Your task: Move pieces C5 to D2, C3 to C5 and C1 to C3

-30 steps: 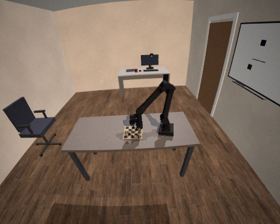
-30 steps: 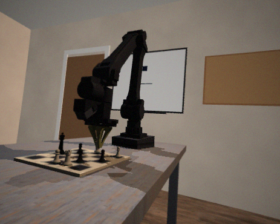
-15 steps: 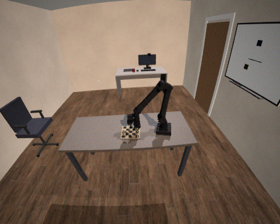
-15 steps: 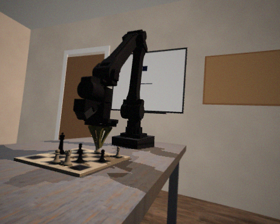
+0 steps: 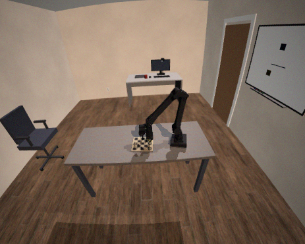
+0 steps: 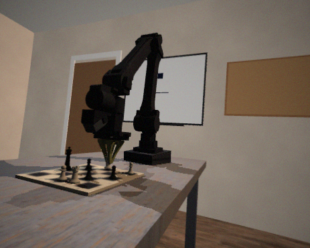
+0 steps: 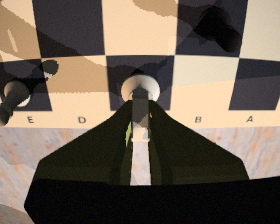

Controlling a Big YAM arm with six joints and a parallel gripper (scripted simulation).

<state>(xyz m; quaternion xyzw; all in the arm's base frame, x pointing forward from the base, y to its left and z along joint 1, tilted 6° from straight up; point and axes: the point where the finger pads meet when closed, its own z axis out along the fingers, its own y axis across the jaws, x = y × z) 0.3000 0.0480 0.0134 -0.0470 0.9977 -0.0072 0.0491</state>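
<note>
The white rook is 150 mm ahead of my hand, 50 mm to the left of it and 10 mm below it. Also, from my hand: tall black piece 90 mm ahead, 70 mm to the right, 10 mm above; chessboard 80 mm ahead, 30 mm below, 10 mm to the left.
</note>
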